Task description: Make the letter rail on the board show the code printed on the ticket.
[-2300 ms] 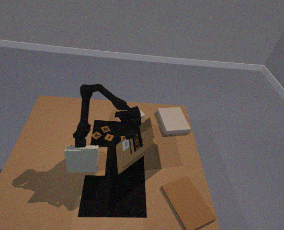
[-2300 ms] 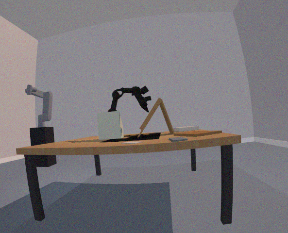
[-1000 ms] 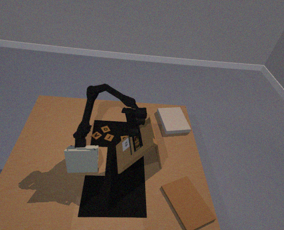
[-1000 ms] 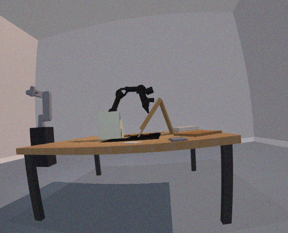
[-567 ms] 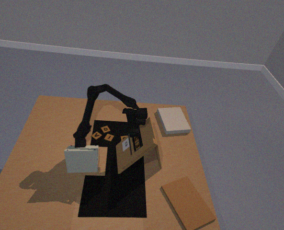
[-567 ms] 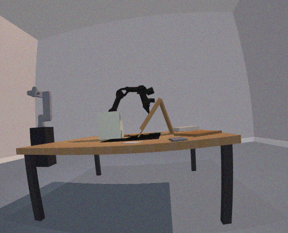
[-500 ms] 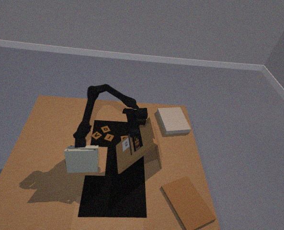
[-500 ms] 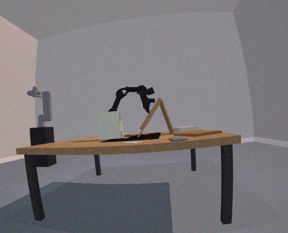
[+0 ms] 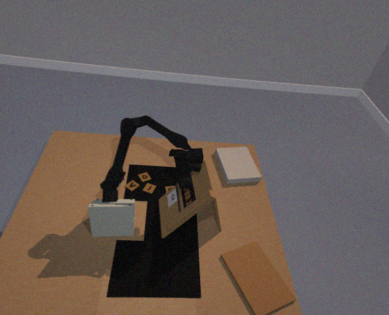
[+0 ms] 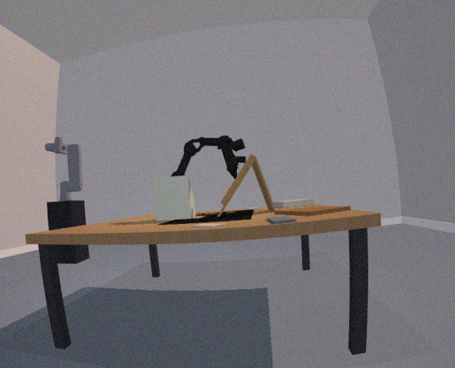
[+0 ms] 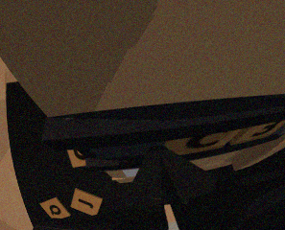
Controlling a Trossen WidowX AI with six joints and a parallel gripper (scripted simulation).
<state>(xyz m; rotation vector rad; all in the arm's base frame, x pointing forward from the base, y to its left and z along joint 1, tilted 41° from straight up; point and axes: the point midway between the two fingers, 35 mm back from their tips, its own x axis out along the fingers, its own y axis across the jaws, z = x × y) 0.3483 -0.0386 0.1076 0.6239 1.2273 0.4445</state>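
The white ticket lies 60 mm behind my gripper tip and 100 mm below it. Round my gripper tip: letter tile (50 mm behind, 120 mm to the left, 180 mm below); black mat (160 mm behind, 70 mm to the right, 180 mm below); small white pad (110 mm ahead, 390 mm to the left, 180 mm below).
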